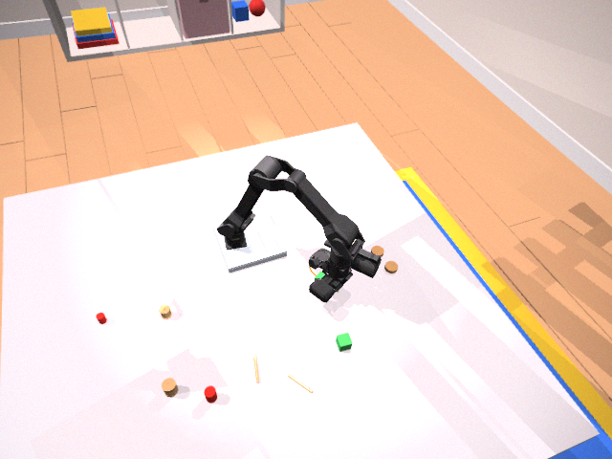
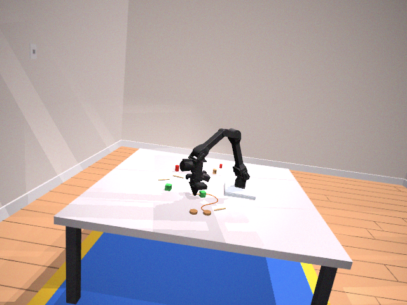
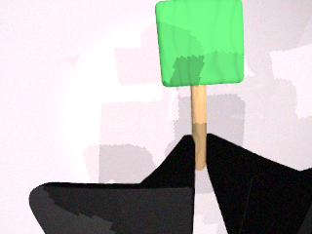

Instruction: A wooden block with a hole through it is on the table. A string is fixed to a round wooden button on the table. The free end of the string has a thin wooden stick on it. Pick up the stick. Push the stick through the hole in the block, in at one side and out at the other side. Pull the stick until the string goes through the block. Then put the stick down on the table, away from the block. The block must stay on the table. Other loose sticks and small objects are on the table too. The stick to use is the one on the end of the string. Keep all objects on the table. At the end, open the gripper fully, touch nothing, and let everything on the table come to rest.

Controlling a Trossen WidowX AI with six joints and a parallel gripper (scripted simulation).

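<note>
My gripper tip is now 40 mm past the green block, 30 mm to the left of it and 10 mm below it.
</note>
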